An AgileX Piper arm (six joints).
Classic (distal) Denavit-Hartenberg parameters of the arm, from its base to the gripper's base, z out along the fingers. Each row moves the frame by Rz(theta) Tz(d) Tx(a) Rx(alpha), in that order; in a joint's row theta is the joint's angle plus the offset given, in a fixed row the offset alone. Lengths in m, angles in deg.
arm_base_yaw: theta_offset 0, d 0.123, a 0, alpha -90
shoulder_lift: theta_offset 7.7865, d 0, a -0.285, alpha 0
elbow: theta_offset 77.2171, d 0, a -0.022, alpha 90
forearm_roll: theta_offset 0, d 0.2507, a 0, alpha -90
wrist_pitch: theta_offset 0, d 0, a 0, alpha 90
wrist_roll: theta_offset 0, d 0.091, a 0, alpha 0
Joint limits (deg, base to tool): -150..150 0..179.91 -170..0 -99.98..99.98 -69.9..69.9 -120..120
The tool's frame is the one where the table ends.
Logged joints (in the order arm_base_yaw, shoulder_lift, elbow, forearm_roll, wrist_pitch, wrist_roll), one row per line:
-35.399, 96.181, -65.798, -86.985, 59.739, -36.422
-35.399, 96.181, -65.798, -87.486, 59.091, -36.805
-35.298, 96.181, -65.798, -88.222, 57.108, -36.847
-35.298, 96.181, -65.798, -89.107, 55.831, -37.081
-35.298, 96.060, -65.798, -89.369, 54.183, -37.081
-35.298, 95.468, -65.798, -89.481, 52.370, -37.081
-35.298, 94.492, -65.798, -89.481, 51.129, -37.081
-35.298, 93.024, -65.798, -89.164, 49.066, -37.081
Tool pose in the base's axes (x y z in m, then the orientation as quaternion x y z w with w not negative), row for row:
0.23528, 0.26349, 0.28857, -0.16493, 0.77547, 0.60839, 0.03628
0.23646, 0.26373, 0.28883, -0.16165, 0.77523, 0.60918, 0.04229
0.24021, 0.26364, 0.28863, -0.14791, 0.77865, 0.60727, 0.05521
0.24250, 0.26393, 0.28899, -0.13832, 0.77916, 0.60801, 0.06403
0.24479, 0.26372, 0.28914, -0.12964, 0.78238, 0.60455, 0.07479
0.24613, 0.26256, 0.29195, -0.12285, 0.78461, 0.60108, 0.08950
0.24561, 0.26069, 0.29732, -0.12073, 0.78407, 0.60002, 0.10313
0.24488, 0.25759, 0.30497, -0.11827, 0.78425, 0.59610, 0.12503
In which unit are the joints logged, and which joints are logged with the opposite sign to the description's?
The joints are logged in degrees. Opposite sign: arm_base_yaw, forearm_roll.
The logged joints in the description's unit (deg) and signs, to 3 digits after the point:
35.399, 96.181, -65.798, 86.985, 59.739, -36.422
35.399, 96.181, -65.798, 87.486, 59.091, -36.805
35.298, 96.181, -65.798, 88.222, 57.108, -36.847
35.298, 96.181, -65.798, 89.107, 55.831, -37.081
35.298, 96.060, -65.798, 89.369, 54.183, -37.081
35.298, 95.468, -65.798, 89.481, 52.370, -37.081
35.298, 94.492, -65.798, 89.481, 51.129, -37.081
35.298, 93.024, -65.798, 89.164, 49.066, -37.081

